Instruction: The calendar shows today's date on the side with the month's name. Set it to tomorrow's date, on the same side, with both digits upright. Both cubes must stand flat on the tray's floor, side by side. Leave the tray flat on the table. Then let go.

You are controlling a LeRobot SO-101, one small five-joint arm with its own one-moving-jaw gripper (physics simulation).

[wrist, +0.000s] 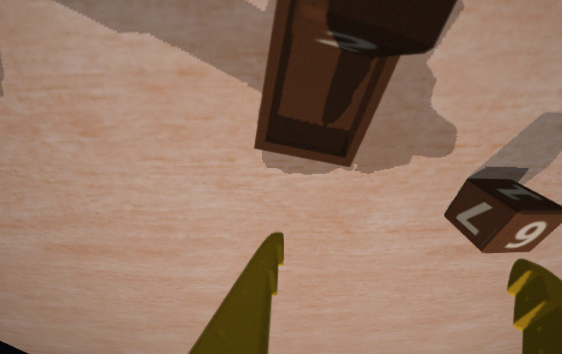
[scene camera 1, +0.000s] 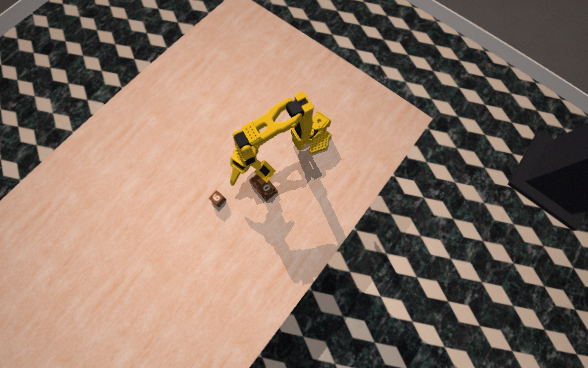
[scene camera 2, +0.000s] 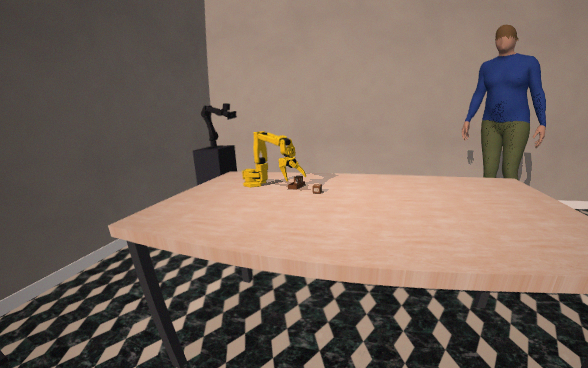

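The dark brown tray lies on the table. One cube is at the tray, with a 0 on its upper face in scene camera 1; a partly shadowed mark shows on another face in the wrist view. Whether it stands flat is unclear. The other cube lies on the table outside the tray, with a 6 or 9 facing up. My gripper is open and empty, above the tray area. The month's name does not show legibly.
The yellow arm's base stands on the wooden table, behind the tray in scene camera 2. A black arm on a dark pedestal and a person are beyond the table.
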